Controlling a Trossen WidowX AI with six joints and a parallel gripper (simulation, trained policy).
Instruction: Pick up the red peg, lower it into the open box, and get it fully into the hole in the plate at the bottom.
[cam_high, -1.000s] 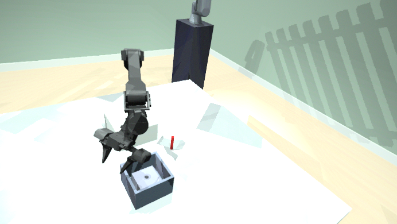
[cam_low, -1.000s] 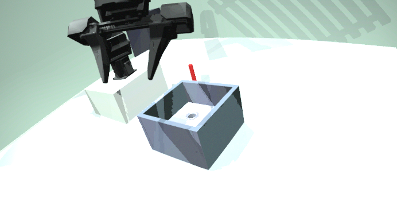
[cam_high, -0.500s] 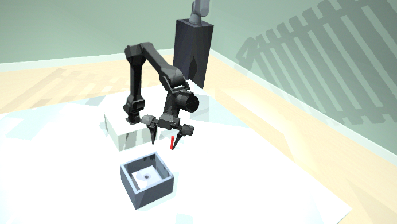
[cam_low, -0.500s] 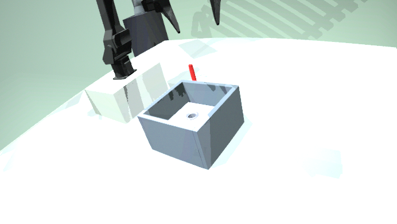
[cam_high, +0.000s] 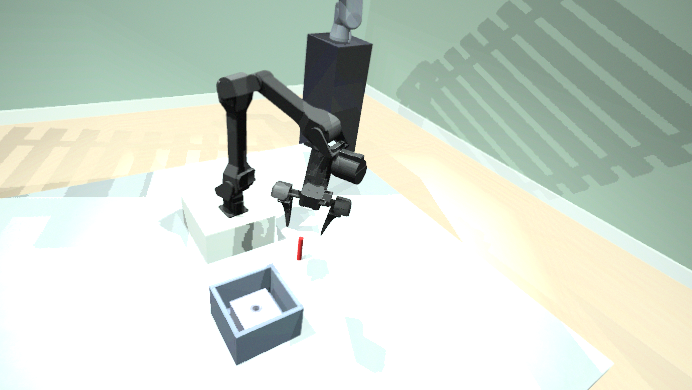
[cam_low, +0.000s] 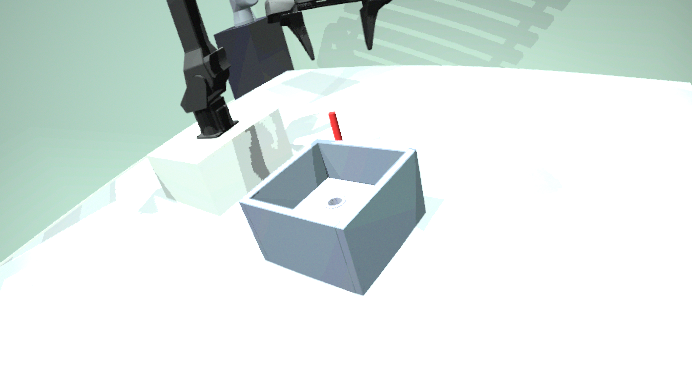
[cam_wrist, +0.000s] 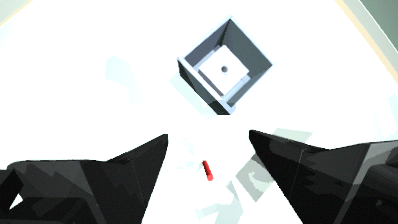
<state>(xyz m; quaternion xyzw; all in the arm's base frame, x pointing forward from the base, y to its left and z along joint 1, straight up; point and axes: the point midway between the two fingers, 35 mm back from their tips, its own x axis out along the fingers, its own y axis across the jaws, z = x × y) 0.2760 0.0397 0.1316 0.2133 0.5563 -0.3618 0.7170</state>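
The red peg is 9 cm behind my gripper tip, 7 cm to the left of it and 16 cm below it. Round my gripper tip: grey box: 3 cm ahead, 15 cm to the right, 18 cm below.
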